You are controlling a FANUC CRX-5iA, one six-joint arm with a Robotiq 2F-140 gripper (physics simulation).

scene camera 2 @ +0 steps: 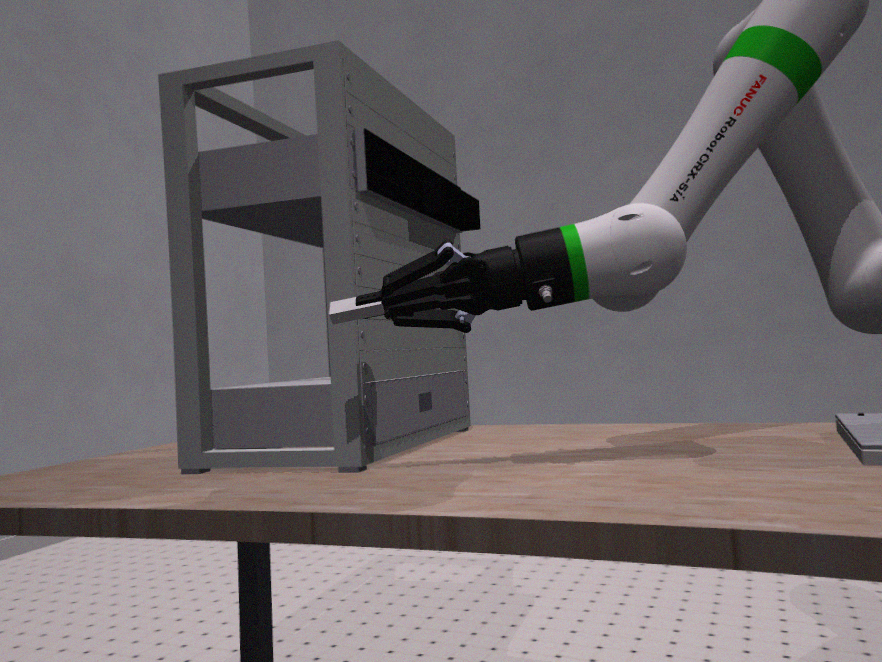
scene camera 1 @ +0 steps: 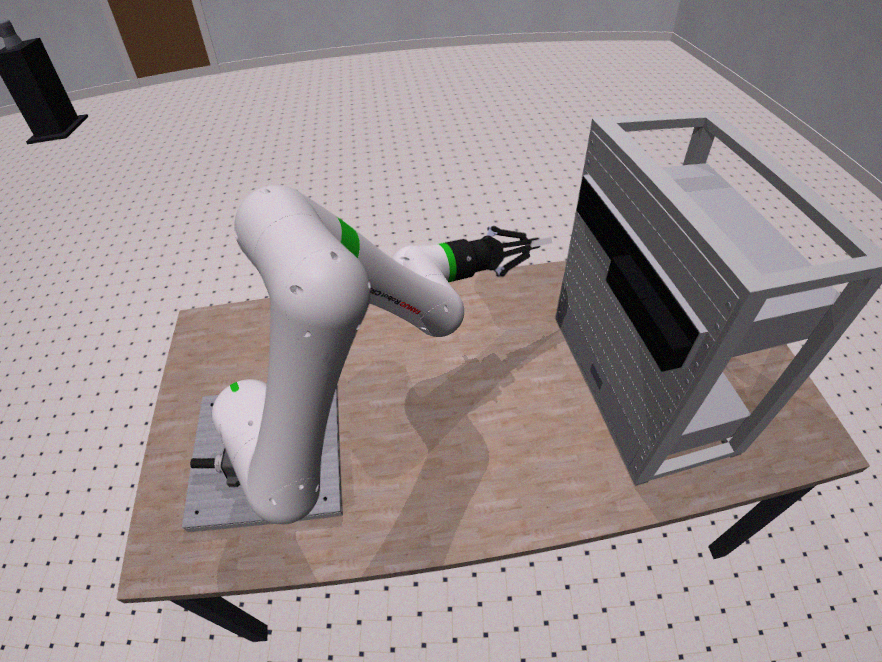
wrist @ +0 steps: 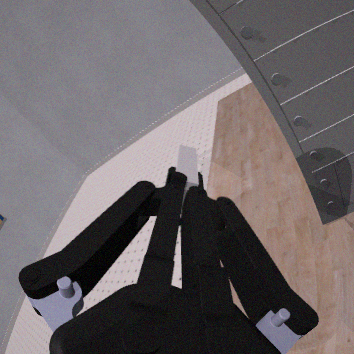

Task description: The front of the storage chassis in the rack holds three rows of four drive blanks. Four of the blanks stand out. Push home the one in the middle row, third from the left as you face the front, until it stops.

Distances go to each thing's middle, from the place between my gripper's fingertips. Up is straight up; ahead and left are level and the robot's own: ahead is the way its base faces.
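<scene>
There is the grey rack (scene camera 2: 376, 188), and my hand is 31 cm to the left of it, 8 cm below it and still 20 cm short of it.
</scene>
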